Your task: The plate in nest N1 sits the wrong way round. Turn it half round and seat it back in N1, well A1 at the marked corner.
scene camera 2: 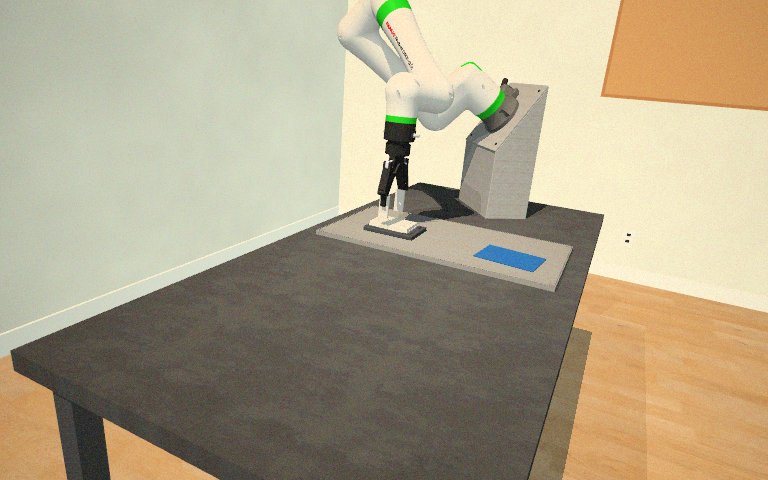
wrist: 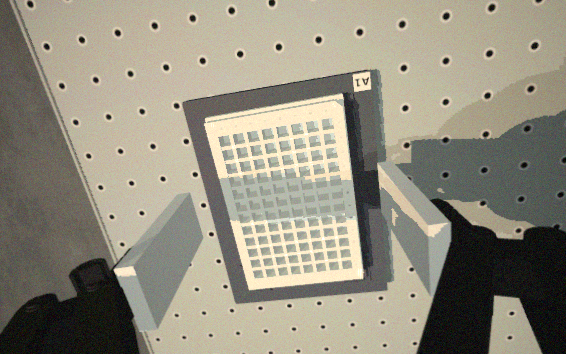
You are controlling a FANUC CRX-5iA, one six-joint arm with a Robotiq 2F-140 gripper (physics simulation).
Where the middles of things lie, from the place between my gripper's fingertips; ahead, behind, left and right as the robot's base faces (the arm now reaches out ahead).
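I see the well plate (wrist: 285, 171), and my hand is 3 cm above it and 1 cm to the right of it. The dark nest (wrist: 363, 146) is 4 cm below my hand and 2 cm to the left of it, while the blue rectangle (scene camera 2: 508, 257) is 5 cm below my hand, 5 cm ahead of it and 38 cm to the left of it.
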